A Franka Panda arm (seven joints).
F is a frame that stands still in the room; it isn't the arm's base.
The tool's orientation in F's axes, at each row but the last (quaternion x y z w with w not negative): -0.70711 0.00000 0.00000 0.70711; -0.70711 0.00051 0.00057 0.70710; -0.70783 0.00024 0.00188 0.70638; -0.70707 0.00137 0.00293 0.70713; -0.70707 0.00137 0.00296 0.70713; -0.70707 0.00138 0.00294 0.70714; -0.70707 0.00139 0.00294 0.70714; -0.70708 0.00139 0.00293 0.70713; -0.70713 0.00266 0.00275 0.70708; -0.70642 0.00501 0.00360 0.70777; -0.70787 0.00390 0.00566 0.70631; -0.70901 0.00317 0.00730 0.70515; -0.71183 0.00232 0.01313 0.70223
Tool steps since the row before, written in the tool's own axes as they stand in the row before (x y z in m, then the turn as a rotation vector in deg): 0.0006 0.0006 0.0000 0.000 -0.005 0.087; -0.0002 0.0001 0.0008 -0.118 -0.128 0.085; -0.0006 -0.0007 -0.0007 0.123 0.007 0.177; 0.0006 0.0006 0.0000 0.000 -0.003 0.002; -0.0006 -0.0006 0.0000 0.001 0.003 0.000; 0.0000 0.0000 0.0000 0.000 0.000 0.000; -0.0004 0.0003 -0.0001 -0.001 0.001 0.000; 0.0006 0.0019 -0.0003 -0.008 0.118 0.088; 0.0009 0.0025 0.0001 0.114 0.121 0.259; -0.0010 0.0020 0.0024 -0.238 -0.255 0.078; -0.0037 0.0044 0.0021 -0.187 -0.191 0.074; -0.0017 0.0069 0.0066 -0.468 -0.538 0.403; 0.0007 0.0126 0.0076 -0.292 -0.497 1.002
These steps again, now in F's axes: 0.0006 0.0000 -0.0006 0.000 0.087 0.005; -0.0002 0.0008 -0.0001 -0.118 0.085 0.128; -0.0006 -0.0007 0.0007 0.123 0.177 -0.008; 0.0006 0.0000 -0.0006 0.000 0.002 0.003; -0.0006 0.0000 0.0006 0.001 0.000 -0.003; 0.0000 0.0000 0.0000 0.000 0.000 0.000; -0.0004 -0.0001 -0.0003 -0.001 0.000 -0.001; 0.0006 -0.0003 -0.0019 -0.009 0.088 -0.118; 0.0009 0.0001 -0.0025 0.113 0.259 -0.122; -0.0010 0.0024 -0.0020 -0.235 0.078 0.258; -0.0038 0.0021 -0.0044 -0.185 0.074 0.193; -0.0018 0.0066 -0.0069 -0.462 0.403 0.543; 0.0003 0.0074 -0.0127 -0.297 1.004 0.490
